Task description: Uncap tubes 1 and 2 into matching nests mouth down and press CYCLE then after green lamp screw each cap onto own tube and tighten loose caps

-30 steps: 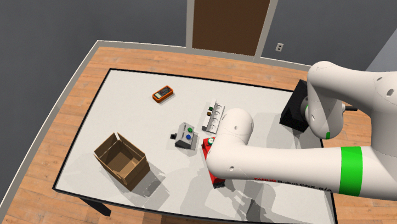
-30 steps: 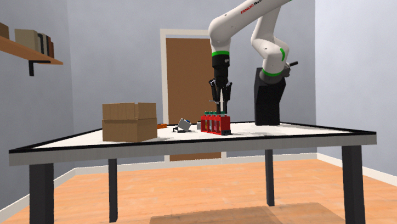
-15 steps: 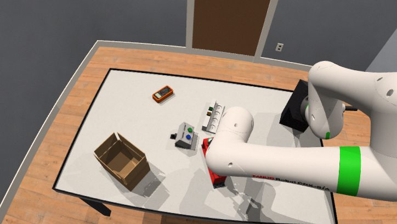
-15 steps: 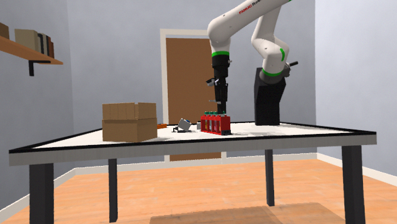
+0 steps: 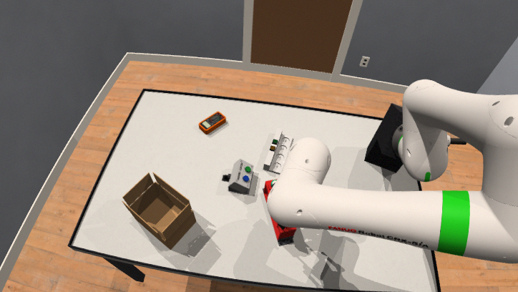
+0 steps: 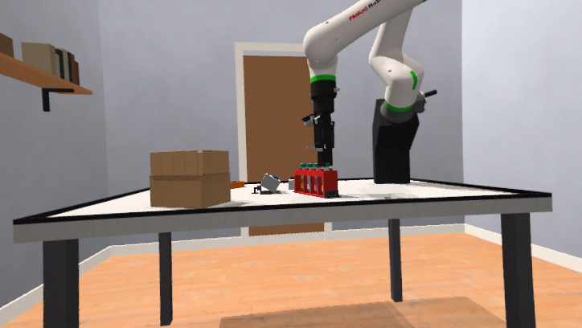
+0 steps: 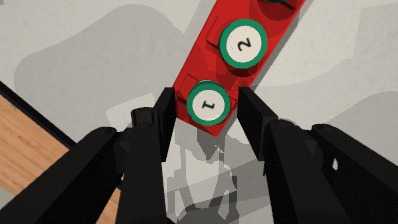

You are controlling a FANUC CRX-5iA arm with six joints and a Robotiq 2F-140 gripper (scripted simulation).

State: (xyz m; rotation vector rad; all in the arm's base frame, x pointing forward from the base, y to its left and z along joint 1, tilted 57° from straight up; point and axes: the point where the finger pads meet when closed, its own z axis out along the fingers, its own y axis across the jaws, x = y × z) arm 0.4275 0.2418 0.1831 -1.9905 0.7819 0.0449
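The cap 1 is 3 cm below my hand. From my hand the other things lie so: cap 2: 5 cm to the right, 3 cm below, 2 cm ahead; then cap 3: 9 cm to the right, 5 cm ahead, 3 cm below; then cap 4: 14 cm to the right, 7 cm ahead, 3 cm below.
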